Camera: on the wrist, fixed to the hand. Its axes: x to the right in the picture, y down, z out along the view.
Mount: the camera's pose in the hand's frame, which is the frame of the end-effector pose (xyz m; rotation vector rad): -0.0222 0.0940 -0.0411 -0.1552 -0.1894 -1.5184
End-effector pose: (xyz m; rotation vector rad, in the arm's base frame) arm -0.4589 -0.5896 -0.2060 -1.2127 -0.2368 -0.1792
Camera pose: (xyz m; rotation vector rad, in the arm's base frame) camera -0.4521 -0.5959 -0.3106 -0.9677 -1.3027 -1.4089
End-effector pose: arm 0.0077 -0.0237 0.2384 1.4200 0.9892 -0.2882
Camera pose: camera 0.0441 0.0233 0.3249 0.2318 1.7107 -1.3641
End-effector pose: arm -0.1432 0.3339 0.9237 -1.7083 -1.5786 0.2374
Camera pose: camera -0.0510 0.3042 0.8832 -0.2076 -2.5889 -0.5114
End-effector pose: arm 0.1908 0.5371 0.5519 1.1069 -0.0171 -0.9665
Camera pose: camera 0.2568 0.5918 0.6125 0.7521 0.8334 -2.3504
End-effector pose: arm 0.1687 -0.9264 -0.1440 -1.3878 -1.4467 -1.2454
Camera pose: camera 0.2601 -0.9779 -0.1427 0.2016 2.2404 1.7411
